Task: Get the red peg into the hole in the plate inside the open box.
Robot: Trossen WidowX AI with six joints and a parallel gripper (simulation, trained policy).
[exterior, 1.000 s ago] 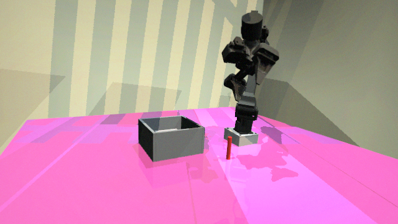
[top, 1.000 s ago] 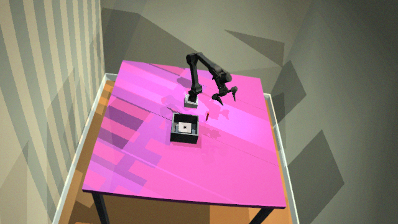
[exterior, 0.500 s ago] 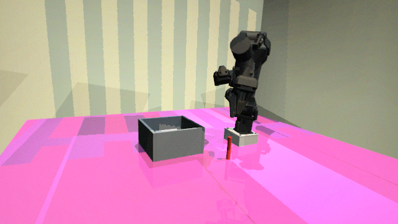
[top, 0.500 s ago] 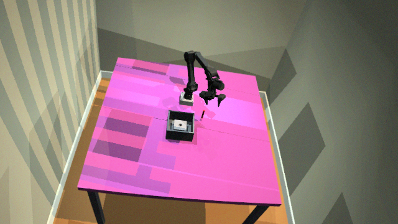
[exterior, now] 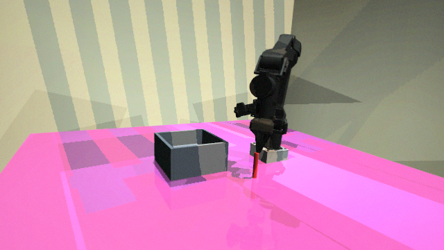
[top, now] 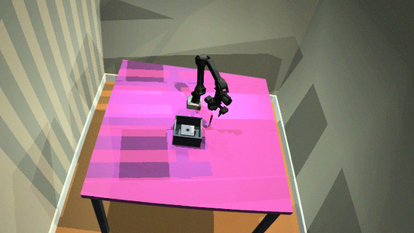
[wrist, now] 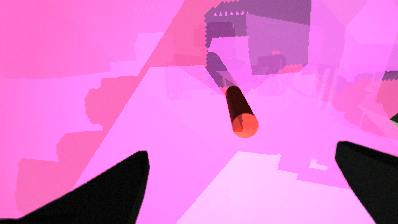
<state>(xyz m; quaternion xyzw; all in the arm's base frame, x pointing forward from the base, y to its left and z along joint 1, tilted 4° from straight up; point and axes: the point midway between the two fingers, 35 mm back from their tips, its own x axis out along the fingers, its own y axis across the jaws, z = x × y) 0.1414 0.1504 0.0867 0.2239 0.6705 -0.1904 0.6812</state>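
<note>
My gripper tip is now 1 cm to the left of the red peg and 6 cm above it. Also, from my gripper tip: grey box: 18 cm ahead, 15 cm to the right, 7 cm below; then plate: 18 cm ahead, 15 cm to the right, 5 cm below.
</note>
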